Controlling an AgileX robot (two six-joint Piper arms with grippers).
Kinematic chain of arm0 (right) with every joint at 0, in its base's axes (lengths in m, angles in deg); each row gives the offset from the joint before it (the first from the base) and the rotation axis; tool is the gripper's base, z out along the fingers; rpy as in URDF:
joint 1: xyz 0 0 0.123 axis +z
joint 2: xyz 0 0 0 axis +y
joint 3: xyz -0.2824 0 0.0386 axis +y
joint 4: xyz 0.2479 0 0.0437 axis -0.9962 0 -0.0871
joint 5: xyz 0 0 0 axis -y
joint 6: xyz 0.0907 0 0.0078 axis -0.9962 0 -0.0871
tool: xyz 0 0 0 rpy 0 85 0
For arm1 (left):
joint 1: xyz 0 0 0.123 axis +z
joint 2: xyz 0 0 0 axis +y
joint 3: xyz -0.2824 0 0.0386 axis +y
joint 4: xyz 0.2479 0 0.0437 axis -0.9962 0 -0.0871
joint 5: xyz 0 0 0 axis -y
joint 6: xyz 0.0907 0 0.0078 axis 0.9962 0 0.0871
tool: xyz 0 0 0 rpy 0 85 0
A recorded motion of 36 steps. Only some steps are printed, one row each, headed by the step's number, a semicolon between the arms.
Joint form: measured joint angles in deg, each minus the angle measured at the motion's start. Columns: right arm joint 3, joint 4, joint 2, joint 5, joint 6, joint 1; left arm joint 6, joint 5, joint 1, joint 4, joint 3, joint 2.
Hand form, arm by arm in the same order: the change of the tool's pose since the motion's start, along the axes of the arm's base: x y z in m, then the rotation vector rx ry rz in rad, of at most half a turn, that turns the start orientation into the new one. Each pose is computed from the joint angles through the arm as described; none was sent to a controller.
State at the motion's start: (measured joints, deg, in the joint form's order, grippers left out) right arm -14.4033 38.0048 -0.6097 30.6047 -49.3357 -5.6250; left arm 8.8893 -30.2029 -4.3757 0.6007 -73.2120 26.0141
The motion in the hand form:
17: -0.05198 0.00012 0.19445 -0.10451 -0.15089 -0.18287; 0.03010 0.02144 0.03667 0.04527 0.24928 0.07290
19: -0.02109 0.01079 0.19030 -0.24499 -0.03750 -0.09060; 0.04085 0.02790 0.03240 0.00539 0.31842 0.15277
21: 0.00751 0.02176 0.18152 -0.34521 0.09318 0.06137; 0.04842 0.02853 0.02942 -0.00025 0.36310 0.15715
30: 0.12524 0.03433 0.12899 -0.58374 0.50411 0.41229; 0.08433 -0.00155 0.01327 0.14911 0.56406 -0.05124
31: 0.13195 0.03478 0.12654 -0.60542 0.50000 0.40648; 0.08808 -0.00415 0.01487 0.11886 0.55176 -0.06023
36: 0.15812 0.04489 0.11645 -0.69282 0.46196 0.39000; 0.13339 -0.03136 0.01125 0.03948 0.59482 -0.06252
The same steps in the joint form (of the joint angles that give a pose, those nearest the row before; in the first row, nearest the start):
17: -47.38 39.77 19.86 -15.21 -31.73 0.00; -9.69 -21.06 -12.94 -21.51 -17.57 12.50
19: -47.52 52.14 24.20 -6.45 -41.77 0.00; -15.46 -24.99 -14.23 -28.55 -17.56 13.88
21: -47.52 57.74 28.60 3.64 -48.33 0.00; -17.35 -27.35 -16.48 -30.98 -17.57 14.81
30: -46.40 64.65 49.13 25.17 -48.04 0.69; -11.55 -33.69 -26.26 -25.25 -17.36 19.87
31: -46.40 64.75 50.30 24.56 -46.02 1.36; -13.64 -32.33 -26.61 -25.62 -17.36 20.41
36: -46.40 64.83 55.06 19.24 -37.43 7.26; -22.01 -28.09 -27.02 -27.46 -17.47 27.51

